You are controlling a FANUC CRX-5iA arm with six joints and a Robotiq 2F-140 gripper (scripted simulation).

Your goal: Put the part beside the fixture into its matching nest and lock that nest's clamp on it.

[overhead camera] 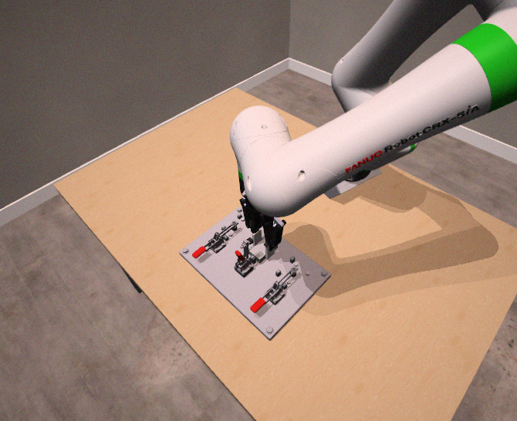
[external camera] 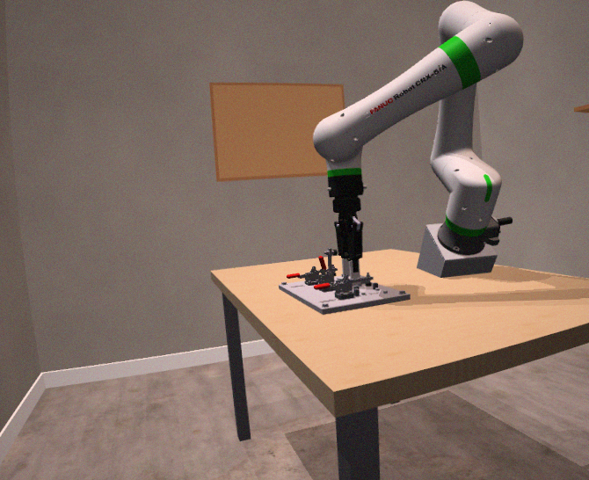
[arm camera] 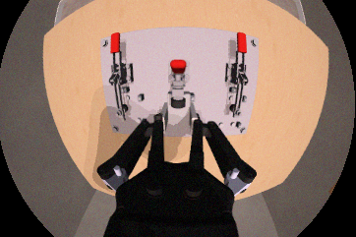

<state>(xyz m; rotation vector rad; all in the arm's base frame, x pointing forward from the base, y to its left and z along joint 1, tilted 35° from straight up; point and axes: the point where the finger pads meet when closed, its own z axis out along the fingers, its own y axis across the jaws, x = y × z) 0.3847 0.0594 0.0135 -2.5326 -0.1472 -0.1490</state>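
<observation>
The grey part lies 30 mm below my hand. The rest, counted from my hand: grey fixture plate 40 mm ahead, 10 mm to the left, 50 mm below; clamp 60 mm ahead, 120 mm to the left, 10 mm below.
</observation>
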